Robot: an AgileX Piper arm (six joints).
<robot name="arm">
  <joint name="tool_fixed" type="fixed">
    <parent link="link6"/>
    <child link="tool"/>
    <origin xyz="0 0 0" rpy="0 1.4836 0"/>
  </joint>
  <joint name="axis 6" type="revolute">
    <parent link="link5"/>
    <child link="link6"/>
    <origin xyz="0.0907 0 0.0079"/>
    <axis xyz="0.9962 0 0.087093"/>
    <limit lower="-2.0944" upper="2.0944"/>
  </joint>
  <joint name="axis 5" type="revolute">
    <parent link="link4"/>
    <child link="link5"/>
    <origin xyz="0 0 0"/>
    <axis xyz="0 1 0"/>
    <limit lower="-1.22" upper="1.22"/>
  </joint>
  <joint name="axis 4" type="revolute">
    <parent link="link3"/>
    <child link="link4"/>
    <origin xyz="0.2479 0 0.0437"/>
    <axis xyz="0.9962 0 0.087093"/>
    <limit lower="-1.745" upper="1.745"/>
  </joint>
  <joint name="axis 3" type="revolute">
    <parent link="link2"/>
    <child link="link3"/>
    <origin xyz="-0.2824 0 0.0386"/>
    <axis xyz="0 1 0"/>
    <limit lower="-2.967" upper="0"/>
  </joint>
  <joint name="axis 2" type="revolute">
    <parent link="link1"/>
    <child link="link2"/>
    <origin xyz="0 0 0"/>
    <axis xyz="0 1 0"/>
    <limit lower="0" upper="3.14"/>
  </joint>
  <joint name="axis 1" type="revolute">
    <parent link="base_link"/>
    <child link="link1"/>
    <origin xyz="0 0 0.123"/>
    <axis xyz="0 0 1"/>
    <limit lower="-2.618" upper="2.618"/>
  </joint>
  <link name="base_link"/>
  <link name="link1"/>
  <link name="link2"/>
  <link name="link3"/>
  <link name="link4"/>
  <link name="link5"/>
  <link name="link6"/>
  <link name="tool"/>
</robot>
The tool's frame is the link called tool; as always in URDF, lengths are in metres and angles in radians.
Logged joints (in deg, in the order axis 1, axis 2, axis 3, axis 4, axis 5, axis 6), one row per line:
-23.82, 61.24, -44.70, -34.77, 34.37, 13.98
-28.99, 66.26, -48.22, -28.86, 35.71, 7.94
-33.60, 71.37, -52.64, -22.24, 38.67, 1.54
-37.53, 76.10, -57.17, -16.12, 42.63, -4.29
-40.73, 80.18, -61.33, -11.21, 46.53, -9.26
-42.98, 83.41, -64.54, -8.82, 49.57, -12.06
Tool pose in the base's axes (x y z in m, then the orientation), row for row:
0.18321, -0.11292, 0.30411, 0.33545, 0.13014, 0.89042, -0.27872
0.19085, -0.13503, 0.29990, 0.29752, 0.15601, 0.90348, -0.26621
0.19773, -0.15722, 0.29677, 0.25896, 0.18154, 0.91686, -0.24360
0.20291, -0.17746, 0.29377, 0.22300, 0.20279, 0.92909, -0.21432
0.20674, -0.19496, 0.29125, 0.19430, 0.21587, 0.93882, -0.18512
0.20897, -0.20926, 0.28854, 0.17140, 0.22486, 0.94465, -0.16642
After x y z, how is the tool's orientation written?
As a quaternion, w x y z.
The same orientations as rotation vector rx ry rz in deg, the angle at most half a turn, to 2 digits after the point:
19.45, 133.08, -41.66
23.76, 137.58, -40.54
28.19, 142.37, -37.83
32.08, 146.99, -33.91
34.68, 150.82, -29.74
36.58, 153.67, -27.07

